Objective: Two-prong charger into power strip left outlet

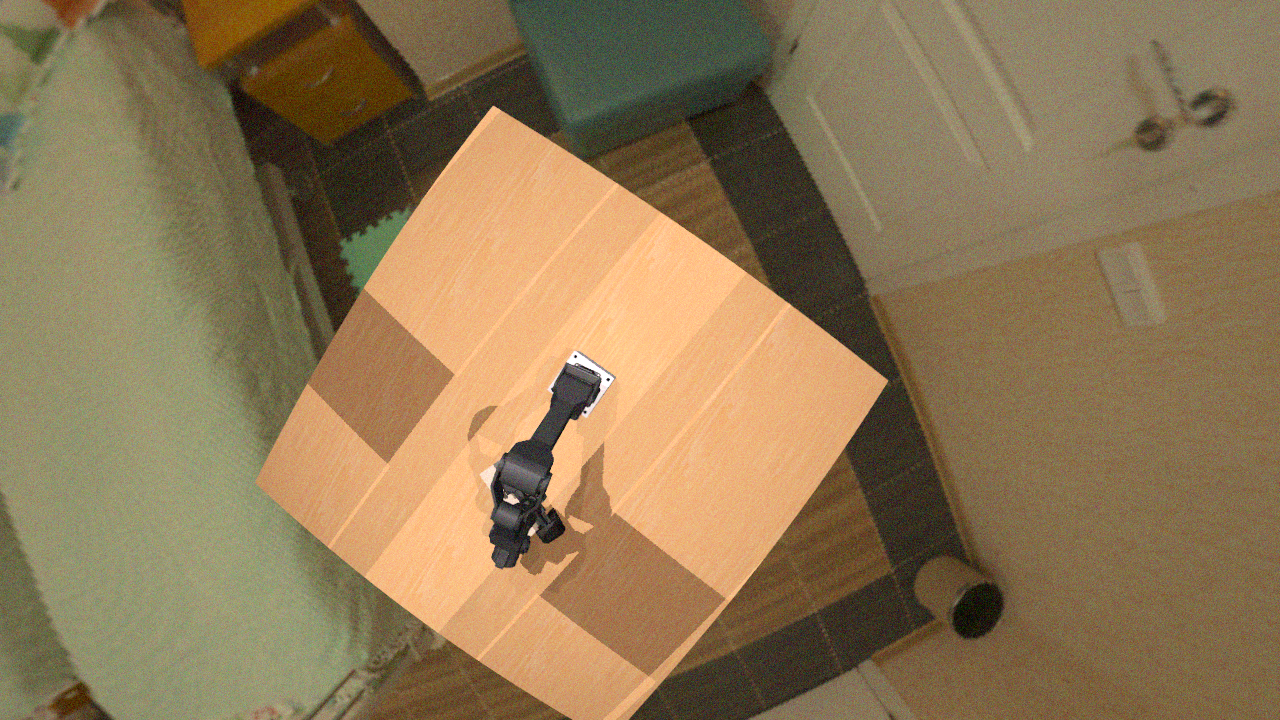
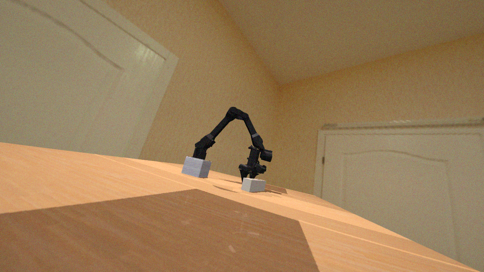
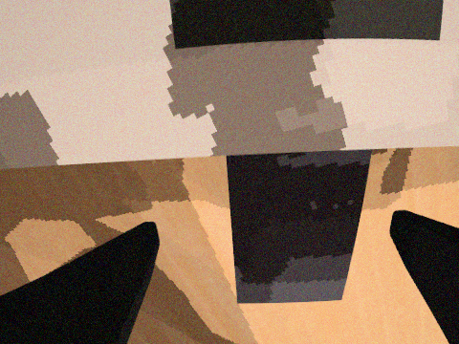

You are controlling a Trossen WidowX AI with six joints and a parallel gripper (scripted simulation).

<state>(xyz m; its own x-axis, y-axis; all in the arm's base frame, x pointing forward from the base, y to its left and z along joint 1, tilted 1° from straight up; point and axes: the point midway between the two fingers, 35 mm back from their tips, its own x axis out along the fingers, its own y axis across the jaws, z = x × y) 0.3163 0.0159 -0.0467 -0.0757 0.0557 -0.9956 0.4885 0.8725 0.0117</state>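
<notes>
Now: gripper tip 3 cm short of the black two-prong charger, 2 cm to the left of it and 1 cm below it.
</notes>
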